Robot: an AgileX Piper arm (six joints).
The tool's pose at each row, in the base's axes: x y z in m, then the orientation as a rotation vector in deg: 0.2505, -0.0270, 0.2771, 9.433, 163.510, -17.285; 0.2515, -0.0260, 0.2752, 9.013, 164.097, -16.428; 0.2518, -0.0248, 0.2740, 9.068, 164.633, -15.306; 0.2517, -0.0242, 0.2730, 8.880, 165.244, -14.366; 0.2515, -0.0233, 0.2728, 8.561, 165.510, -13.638; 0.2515, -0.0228, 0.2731, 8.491, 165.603, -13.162; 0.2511, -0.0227, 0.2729, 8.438, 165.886, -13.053; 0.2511, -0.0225, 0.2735, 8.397, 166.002, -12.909; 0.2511, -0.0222, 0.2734, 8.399, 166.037, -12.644; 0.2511, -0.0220, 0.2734, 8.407, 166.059, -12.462; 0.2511, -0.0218, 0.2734, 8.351, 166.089, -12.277
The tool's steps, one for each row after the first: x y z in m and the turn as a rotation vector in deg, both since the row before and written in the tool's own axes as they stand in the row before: -0.0004, 0.0015, 0.0018, -0.636, 0.483, -0.274; 0.0001, 0.0014, 0.0010, -0.769, 0.481, 0.078; 0.0004, 0.0007, 0.0008, -0.664, 0.542, -0.112; 0.0003, 0.0009, 0.0000, -0.525, 0.200, -0.180; 0.0000, 0.0004, -0.0004, -0.330, 0.067, -0.016; 0.0004, 0.0001, 0.0001, -0.080, 0.271, -0.056; -0.0001, 0.0001, -0.0006, -0.102, 0.106, -0.028; 0.0000, 0.0003, 0.0000, -0.180, 0.025, 0.020; 0.0000, 0.0002, 0.0000, -0.123, 0.016, 0.018; 0.0000, 0.0002, 0.0000, -0.130, 0.018, -0.025
